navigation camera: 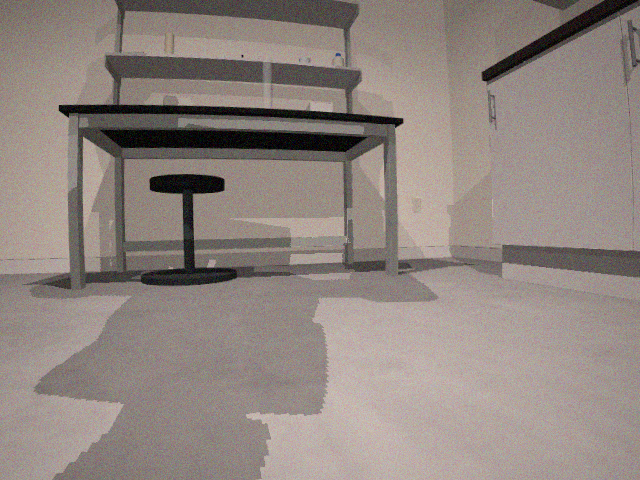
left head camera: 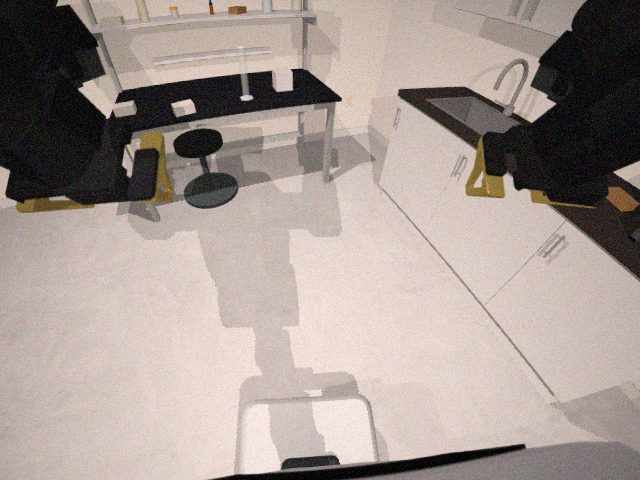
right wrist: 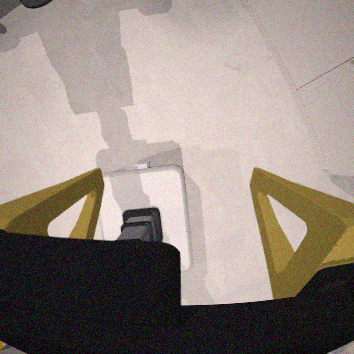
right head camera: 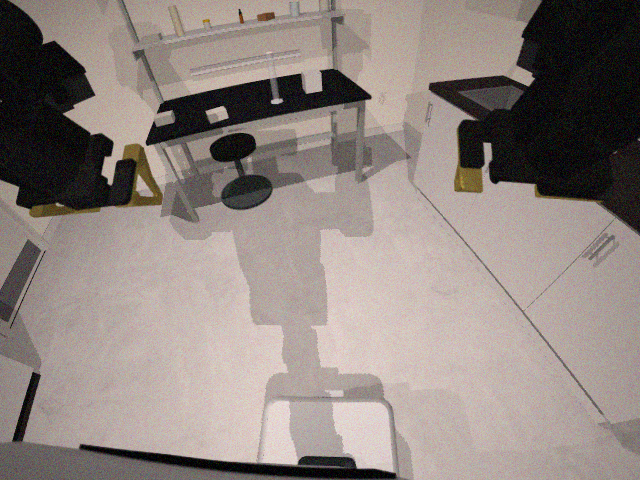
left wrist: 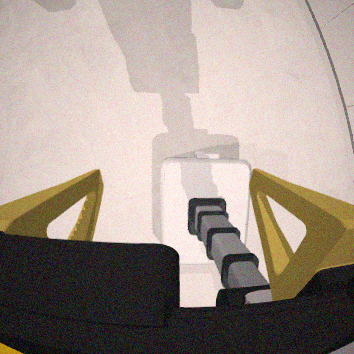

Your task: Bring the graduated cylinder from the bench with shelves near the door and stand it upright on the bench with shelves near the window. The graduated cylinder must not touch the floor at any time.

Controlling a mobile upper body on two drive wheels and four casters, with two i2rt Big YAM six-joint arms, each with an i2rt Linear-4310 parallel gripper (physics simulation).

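Places are measured from the left arm's base along level axes (x left, y up, z ahead), in millimetres.
Pixels of known places: left gripper, fingertip midpoint: [left head camera: 132, 198] [right head camera: 129, 203] [left wrist: 175, 176]; right gripper, fingertip midpoint: [left head camera: 500, 194] [right wrist: 176, 175] [right head camera: 496, 188].
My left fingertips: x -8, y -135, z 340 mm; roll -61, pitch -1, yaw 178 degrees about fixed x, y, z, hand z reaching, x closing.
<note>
For each thing: its top centre in the pictures, then the offset to it from my left fingertips.
- graduated cylinder, middle of its top: [navigation camera: 267, 58] [left head camera: 241, 47] [right head camera: 269, 52] dx +135, dy -191, dz +1681 mm
- white box, middle of its top: [navigation camera: 318, 106] [left head camera: 282, 70] [right head camera: 310, 71] dx -103, dy -382, dz +1881 mm
- black stool, middle of its top: [navigation camera: 187, 179] [left head camera: 197, 139] [right head camera: 232, 143] dx +528, dy -791, dz +1640 mm
The graduated cylinder [left head camera: 244, 74] [right head camera: 273, 80] [navigation camera: 267, 85], clear and tall with a white foot, stands upright on the black top of a bench with shelves [left head camera: 219, 95] [right head camera: 242, 100] [navigation camera: 232, 110]. No door or window shows to tell which bench this is. My left gripper [left head camera: 109, 198] [right head camera: 105, 204] [left wrist: 175, 176] is open and empty, above the floor at the left of the head views. My right gripper [left head camera: 522, 193] [right head camera: 516, 187] [right wrist: 176, 175] is open and empty at the right. Both are well short of the bench.
A white box [left head camera: 282, 80] [right head camera: 312, 82] stands right of the cylinder; smaller white boxes lie left. A black stool [left head camera: 198, 143] [right head camera: 233, 147] [navigation camera: 187, 183] stands at the bench's front. A cabinet run with sink [left head camera: 467, 111] is at the right. Bottles stand on the shelf [left head camera: 196, 21].
</note>
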